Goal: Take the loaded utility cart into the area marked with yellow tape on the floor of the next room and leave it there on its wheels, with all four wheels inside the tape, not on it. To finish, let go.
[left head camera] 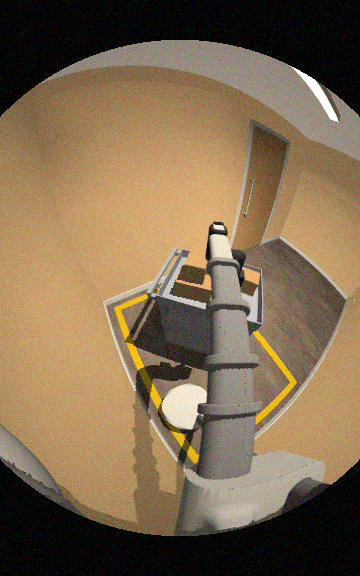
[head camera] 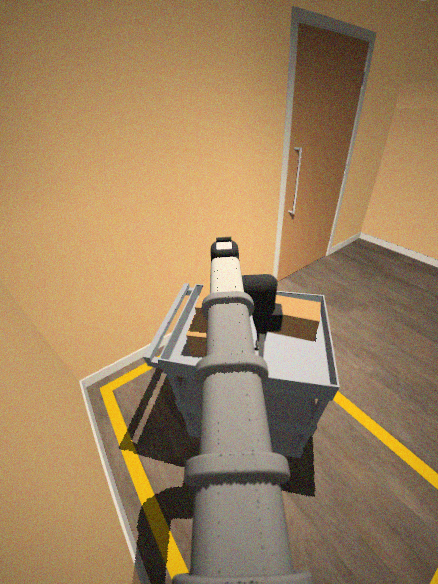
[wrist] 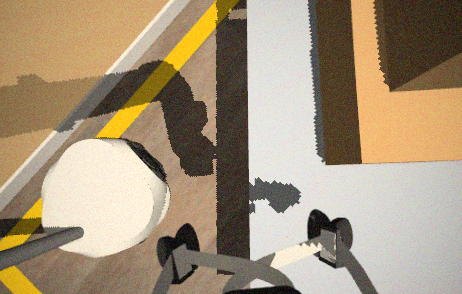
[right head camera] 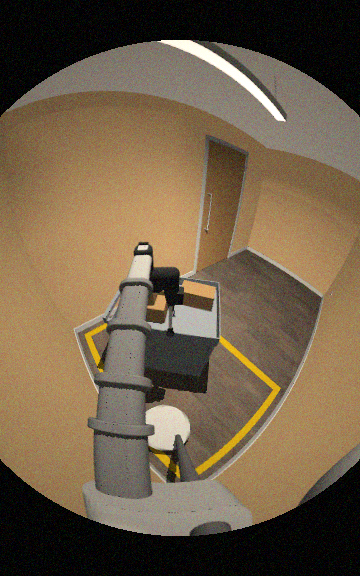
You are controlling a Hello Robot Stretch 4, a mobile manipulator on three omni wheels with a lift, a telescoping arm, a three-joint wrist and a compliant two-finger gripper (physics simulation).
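Pixels of known places: gripper, between the fingertips: (wrist: 252, 234) (right head camera: 170, 325); robot's base, origin of its link: (left head camera: 186, 405) (right head camera: 164, 426).
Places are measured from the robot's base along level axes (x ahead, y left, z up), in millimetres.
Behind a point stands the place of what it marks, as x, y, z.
Note:
The grey utility cart (head camera: 320, 367) @(579, -329, 766) (left head camera: 182, 325) @(616, 100, 443) (right head camera: 175, 355) @(516, -117, 513) (wrist: 280, 125) @(584, 12, 766) stands upright, with cardboard boxes (head camera: 300, 322) @(723, -278, 858) (right head camera: 199, 294) @(735, -264, 884) (wrist: 410, 130) on its top tray. Yellow tape (head camera: 137, 475) @(427, 560, -28) (left head camera: 275, 357) @(482, -966, -28) (right head camera: 250, 365) @(514, -943, -28) (wrist: 182, 50) @(376, 525, -28) shows on the floor to both sides of it, and one line passes out of sight behind it. The wheels are hidden, so I cannot tell where each stands against the tape. My gripper (wrist: 252, 234) @(520, -87, 887) is open at the cart's near edge, one fingertip over the tray and the other outside the edge. Nothing shows held between the fingertips.
Walls rise close behind the cart and along the left tape line. A closed wooden door (head camera: 320, 140) @(2386, -878, 1304) (left head camera: 267, 185) @(2477, -1007, 1192) (right head camera: 225, 200) @(2445, -961, 1160) is beyond the cart. A round white disc (left head camera: 182, 407) @(-8, 35, 187) (right head camera: 167, 427) @(4, -30, 187) (wrist: 100, 195) @(21, 3, 187) is low in front of the cart, overlapping the tape in view.

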